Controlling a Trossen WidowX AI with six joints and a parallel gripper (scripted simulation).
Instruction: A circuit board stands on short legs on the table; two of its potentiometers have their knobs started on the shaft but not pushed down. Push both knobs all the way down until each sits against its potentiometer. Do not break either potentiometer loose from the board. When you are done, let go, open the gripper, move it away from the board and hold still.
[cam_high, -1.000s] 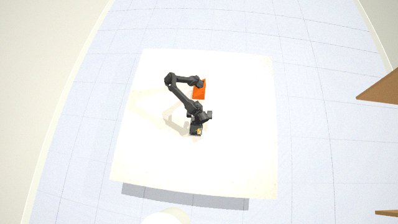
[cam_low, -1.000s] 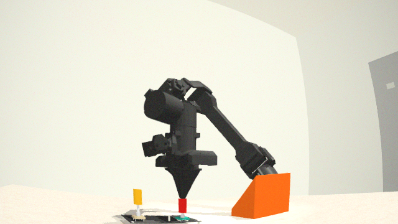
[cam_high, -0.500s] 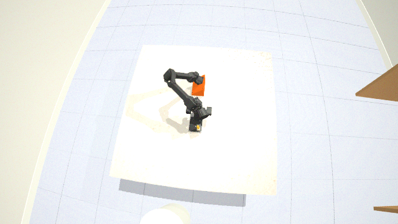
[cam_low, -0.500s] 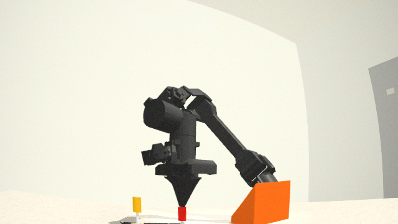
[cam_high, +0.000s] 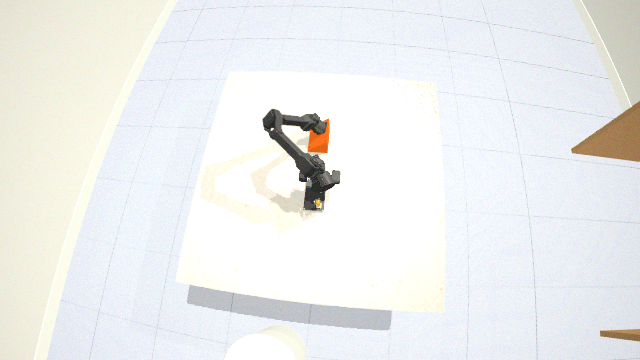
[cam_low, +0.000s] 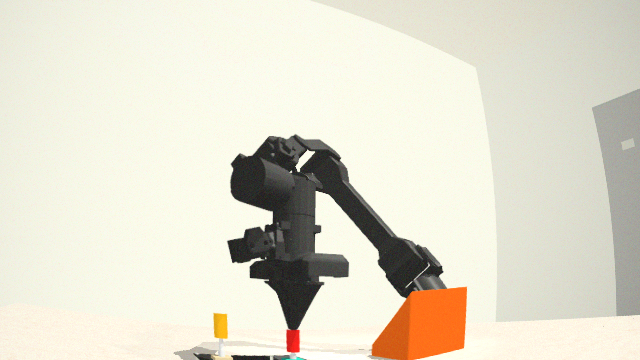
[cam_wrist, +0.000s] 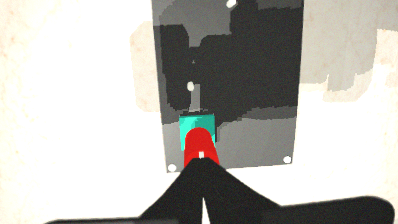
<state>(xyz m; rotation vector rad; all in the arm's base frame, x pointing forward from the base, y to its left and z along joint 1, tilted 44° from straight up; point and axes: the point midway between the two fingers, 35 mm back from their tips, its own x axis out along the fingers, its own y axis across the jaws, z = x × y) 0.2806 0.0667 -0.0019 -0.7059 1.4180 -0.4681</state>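
The red knob is 10 mm below my gripper tip. From my gripper tip the other things lie so: yellow knob: 100 mm ahead, 10 mm to the left, 10 mm above.
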